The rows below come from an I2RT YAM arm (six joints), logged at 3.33 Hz.
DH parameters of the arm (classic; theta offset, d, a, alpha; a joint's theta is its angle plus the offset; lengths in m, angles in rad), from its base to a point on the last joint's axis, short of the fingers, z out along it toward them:
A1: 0 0.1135 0.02 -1.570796
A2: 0 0 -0.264 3.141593
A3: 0.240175 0 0.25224 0
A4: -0.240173 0 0.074 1.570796
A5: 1.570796 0 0 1.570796
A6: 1.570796 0.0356 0 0
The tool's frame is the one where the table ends.
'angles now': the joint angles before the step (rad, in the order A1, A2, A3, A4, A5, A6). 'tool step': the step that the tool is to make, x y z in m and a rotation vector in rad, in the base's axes. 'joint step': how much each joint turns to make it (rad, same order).
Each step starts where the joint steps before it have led.
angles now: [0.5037 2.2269 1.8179 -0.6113 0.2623 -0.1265]
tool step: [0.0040 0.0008 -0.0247 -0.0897 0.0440 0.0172]
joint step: [0.0004 0.0624 0.0183 -0.0253 0.0416 -0.0447]
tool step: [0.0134 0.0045 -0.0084 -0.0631 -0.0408 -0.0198]
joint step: [0.0000 0.0663 0.0750 0.0027 0.0755 -0.0186]
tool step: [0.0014 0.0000 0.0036 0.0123 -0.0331 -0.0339]
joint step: [0.0000 -0.0058 -0.0015 0.0195 0.0210 0.0294]
